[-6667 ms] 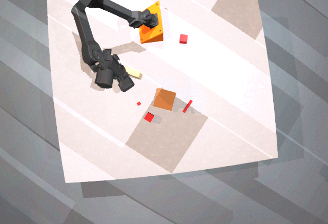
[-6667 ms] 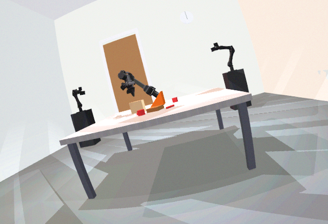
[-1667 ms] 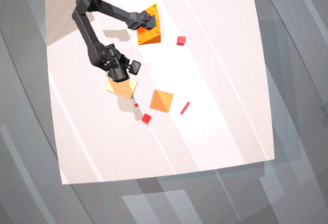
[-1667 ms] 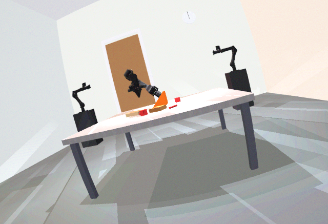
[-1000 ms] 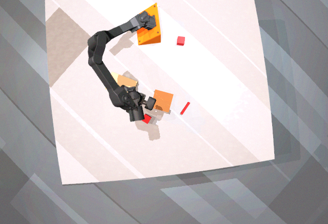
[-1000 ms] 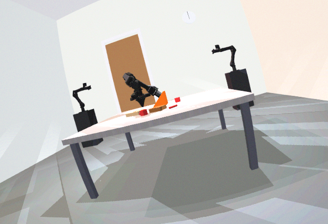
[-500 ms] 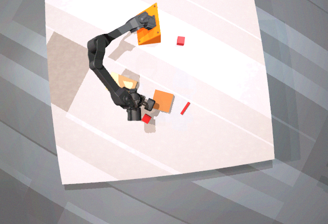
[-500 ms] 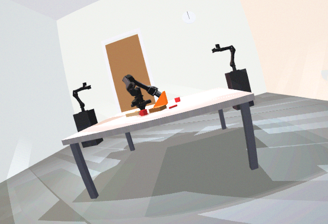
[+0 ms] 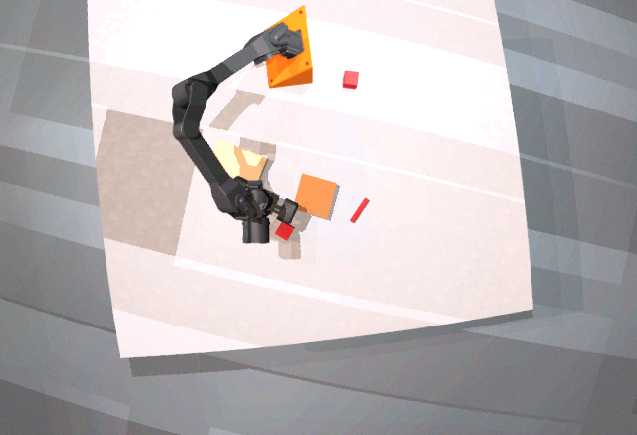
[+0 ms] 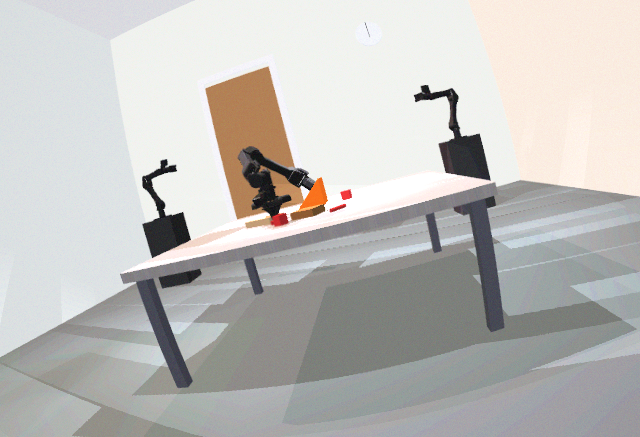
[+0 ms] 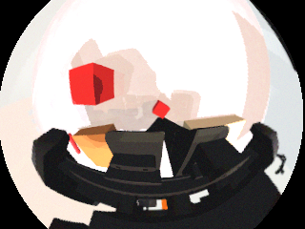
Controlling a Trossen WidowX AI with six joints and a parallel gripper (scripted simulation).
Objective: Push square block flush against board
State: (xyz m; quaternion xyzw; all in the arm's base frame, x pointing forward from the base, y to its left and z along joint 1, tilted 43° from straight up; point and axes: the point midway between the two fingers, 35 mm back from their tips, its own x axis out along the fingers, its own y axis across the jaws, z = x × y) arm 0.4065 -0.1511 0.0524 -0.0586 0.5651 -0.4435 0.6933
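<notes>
Right now the board is 110 mm behind my gripper tip, 70 mm to the right of it and 10 mm above it. Also, from my gripper tip: orange square block 10 mm ahead, 140 mm to the left, 10 mm above; then tiny red piece 20 mm ahead, 10 mm to the right; then thin red stick 70 mm ahead, 260 mm to the left.
</notes>
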